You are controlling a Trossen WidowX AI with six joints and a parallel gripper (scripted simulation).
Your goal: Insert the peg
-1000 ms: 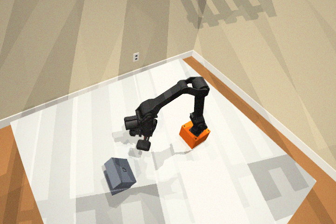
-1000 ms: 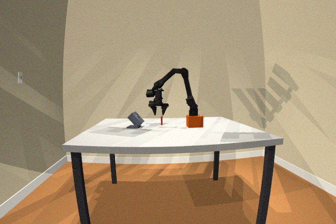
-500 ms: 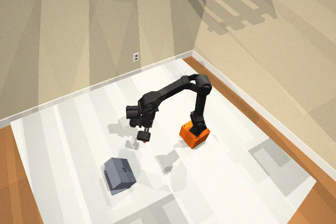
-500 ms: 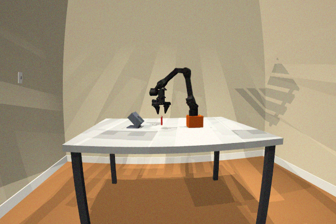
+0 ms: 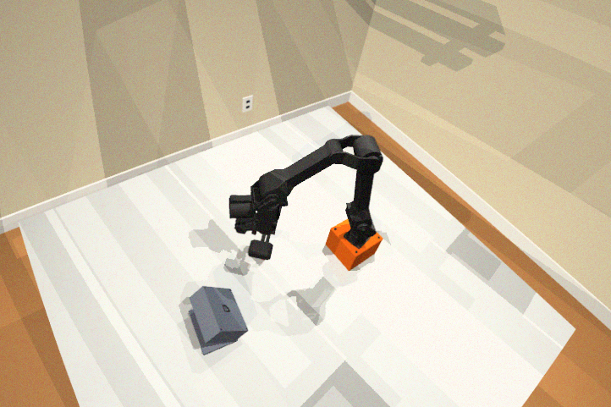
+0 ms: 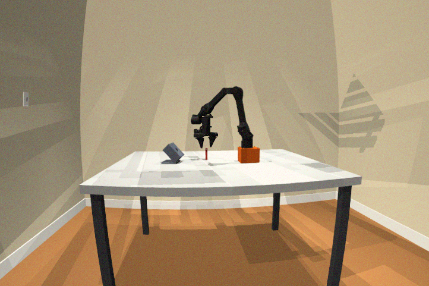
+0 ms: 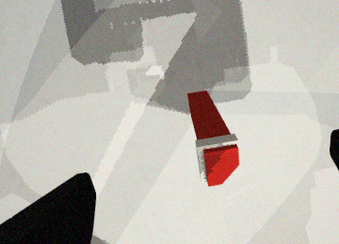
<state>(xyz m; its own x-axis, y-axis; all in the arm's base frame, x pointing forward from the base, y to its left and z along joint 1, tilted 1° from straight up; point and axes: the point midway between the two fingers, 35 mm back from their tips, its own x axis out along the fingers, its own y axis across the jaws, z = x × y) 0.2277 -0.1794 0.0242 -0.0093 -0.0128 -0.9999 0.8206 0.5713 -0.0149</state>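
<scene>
The red flat-sided peg lies 30 mm below my gripper tip. Also, from my gripper tip: grey sloped panel 230 mm ahead, 70 mm to the left, 20 mm below.
</scene>
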